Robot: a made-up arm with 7 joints.
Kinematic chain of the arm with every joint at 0, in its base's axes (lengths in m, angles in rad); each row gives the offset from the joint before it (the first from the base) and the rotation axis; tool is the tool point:
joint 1: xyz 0 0 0.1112 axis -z
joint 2: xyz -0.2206 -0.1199 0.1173 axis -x
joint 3: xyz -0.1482 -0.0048 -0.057 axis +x
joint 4: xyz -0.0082 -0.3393 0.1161 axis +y
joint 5: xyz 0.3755 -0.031 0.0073 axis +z
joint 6: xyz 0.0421 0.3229 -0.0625 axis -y
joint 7: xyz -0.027 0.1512 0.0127 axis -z
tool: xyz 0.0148 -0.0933 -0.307
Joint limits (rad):
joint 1: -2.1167..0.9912
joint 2: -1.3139..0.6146
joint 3: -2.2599..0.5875
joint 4: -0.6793..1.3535
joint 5: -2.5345..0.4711
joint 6: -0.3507..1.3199
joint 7: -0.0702..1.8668
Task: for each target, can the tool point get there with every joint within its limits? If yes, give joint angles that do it. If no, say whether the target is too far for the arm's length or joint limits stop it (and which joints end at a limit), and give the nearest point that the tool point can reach.
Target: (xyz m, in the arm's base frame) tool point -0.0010 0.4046 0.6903
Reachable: yes | joints -1.3278 0.3816 -1.9267 -0.1033 -2.0290 0.1331 0.8336
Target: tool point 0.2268 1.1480 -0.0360
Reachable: no: joint limits stop it (at a limit: joint 2, joint 3, joint 4, joint 7) | nearest point 0.1972 0.9981 -0.0418 | short by 0.153 m
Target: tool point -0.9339 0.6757 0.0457
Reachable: no: joint limits stop it (at a limit: joint 2, joint 3, joint 4, joint 7) | nearest point -0.8195 0.5929 0.0264 | short by 0.143 m
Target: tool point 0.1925 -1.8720 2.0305
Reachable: no: too far | nearest point 0.0960 -0.9339 1.0009 | short by 1.396 m
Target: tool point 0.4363 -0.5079 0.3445
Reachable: yes | joints 0.0875 -1.1336 -1.6489 -0.0496 -1.0324 1.0272 0.1316
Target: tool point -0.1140 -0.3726 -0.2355
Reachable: yes | joints -0.5389 -0.3269 -0.9398 0.7587 -0.3682 -0.1315 1.6606
